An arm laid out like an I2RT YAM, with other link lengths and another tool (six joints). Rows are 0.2 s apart.
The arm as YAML. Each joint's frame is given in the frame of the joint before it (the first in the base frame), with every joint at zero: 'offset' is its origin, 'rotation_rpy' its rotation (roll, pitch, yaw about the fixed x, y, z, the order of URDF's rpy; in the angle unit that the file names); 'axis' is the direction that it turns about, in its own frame. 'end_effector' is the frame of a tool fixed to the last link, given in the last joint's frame.
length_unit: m
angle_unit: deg
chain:
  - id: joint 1
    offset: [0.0, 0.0, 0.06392]
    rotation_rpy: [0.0, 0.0, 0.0]
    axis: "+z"
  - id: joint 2
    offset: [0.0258, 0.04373, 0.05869]
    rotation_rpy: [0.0, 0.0, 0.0]
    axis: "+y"
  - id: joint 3
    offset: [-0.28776, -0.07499, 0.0]
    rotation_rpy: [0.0, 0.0, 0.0]
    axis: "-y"
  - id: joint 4
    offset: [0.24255, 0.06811, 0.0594]
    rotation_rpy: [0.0, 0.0, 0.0]
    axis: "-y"
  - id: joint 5
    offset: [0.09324, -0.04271, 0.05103]
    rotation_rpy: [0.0, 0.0, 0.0]
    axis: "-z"
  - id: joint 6
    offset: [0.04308, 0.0, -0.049]
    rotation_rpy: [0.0, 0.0, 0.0]
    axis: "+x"
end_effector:
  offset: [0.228, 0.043, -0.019]
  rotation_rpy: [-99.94, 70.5, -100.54]
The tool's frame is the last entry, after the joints.
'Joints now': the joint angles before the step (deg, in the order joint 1, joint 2, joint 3, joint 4, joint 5, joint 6). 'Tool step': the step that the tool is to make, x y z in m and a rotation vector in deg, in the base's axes. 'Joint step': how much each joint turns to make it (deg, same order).
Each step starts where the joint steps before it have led.
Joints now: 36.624, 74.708, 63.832, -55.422, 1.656, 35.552
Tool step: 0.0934, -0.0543, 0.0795, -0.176, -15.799, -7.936
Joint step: -9.981, -3.809, 6.117, 3.949, 6.235, -6.006
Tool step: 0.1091, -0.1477, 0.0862, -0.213, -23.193, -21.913
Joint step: -18.030, -5.981, -8.576, 25.100, 7.790, -2.729
